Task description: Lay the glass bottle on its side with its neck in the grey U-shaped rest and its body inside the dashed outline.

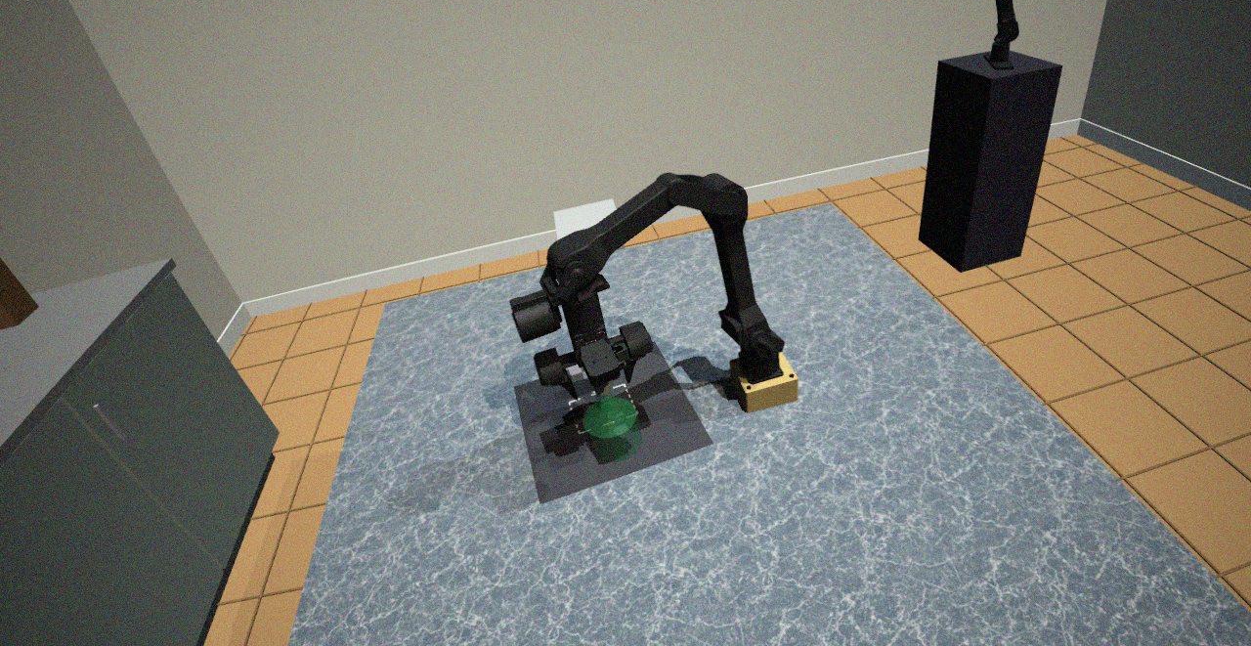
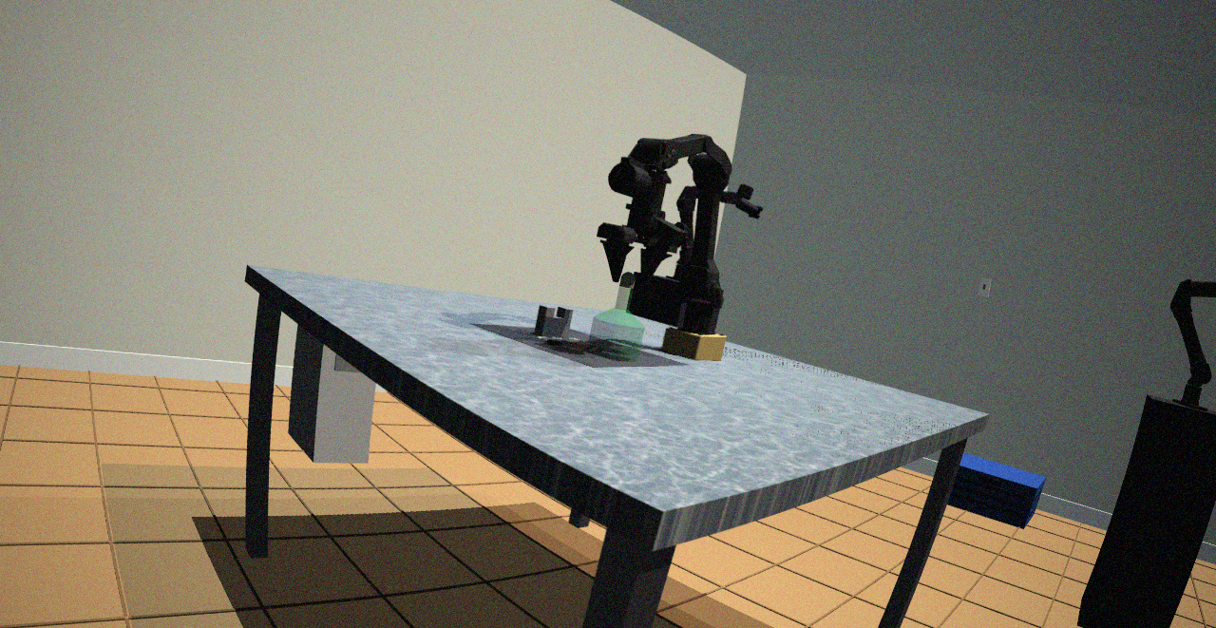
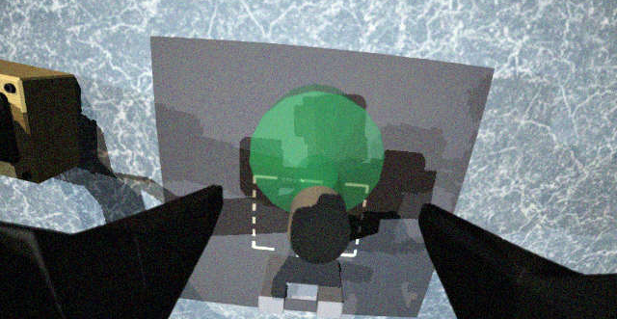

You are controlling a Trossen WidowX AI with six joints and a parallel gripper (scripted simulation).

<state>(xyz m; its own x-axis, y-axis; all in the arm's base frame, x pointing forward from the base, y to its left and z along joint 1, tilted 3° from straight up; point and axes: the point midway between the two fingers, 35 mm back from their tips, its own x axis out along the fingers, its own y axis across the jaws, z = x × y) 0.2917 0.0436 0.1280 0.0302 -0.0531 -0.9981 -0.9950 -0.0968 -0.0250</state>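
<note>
The green glass bottle is 50 mm below my gripper tip and 10 mm to the right of it. The rest, counted from my gripper tip: dark mat (140 mm below, 90 mm to the right, 10 mm ahead).
</note>
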